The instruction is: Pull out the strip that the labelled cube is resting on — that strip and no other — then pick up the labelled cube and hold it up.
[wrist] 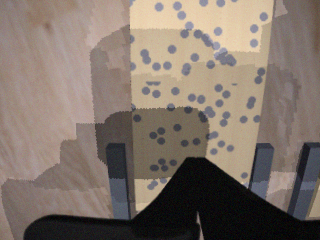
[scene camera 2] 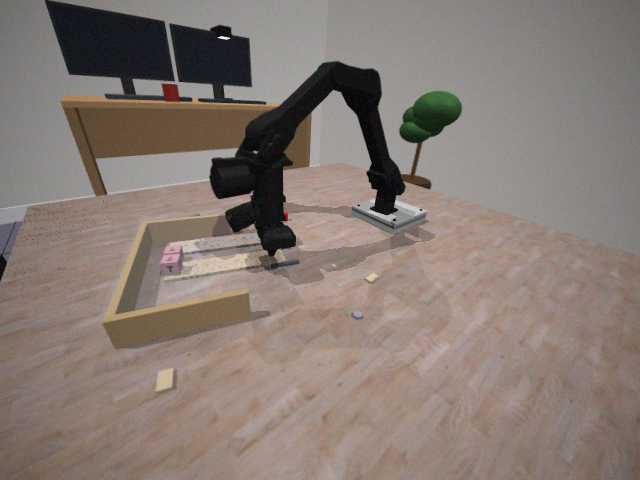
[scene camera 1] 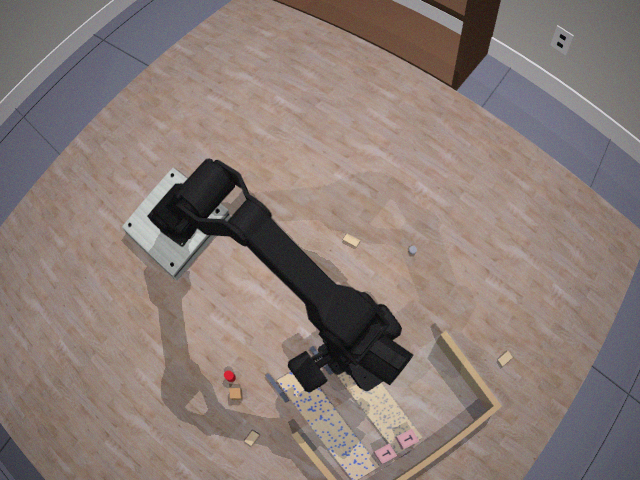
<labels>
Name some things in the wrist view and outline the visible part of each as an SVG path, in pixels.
My gripper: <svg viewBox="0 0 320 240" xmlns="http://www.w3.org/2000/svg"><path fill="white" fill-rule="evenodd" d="M320 220L301 221L294 218L272 203L260 198L260 196L236 181L231 175L226 174L210 160L200 157L187 157L160 194L131 220L51 214L42 216L27 226L27 229L24 231L23 240L200 240L200 225L204 240L320 240Z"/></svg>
A strip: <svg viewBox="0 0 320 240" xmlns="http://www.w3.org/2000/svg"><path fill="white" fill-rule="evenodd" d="M130 0L130 70L136 210L143 210L160 194L187 157L200 157L210 160L226 174L231 175L236 181L248 188L265 89L273 0Z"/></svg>
</labels>
